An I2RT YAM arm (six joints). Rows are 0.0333 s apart.
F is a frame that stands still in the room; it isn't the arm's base.
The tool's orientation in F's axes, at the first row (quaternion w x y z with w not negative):
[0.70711 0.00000 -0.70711 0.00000]
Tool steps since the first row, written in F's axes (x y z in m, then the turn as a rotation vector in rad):
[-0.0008 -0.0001 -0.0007 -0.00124 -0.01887 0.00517]
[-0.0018 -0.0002 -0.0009 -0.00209 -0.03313 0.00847]
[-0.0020 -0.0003 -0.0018 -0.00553 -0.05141 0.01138]
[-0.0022 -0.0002 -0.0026 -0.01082 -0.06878 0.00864]
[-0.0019 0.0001 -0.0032 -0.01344 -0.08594 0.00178]
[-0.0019 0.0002 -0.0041 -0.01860 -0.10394 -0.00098]
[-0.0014 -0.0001 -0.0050 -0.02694 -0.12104 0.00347]
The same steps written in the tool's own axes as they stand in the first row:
[-0.0007 -0.0001 0.0008 0.00517 -0.01887 0.00124]
[-0.0009 -0.0002 0.0018 0.00847 -0.03313 0.00209]
[-0.0018 -0.0003 0.0020 0.01138 -0.05141 0.00553]
[-0.0026 -0.0002 0.0022 0.00864 -0.06878 0.01082]
[-0.0032 0.0001 0.0019 0.00178 -0.08594 0.01344]
[-0.0041 0.0002 0.0019 -0.00098 -0.10394 0.01860]
[-0.0050 -0.0001 0.0014 0.00347 -0.12104 0.02694]

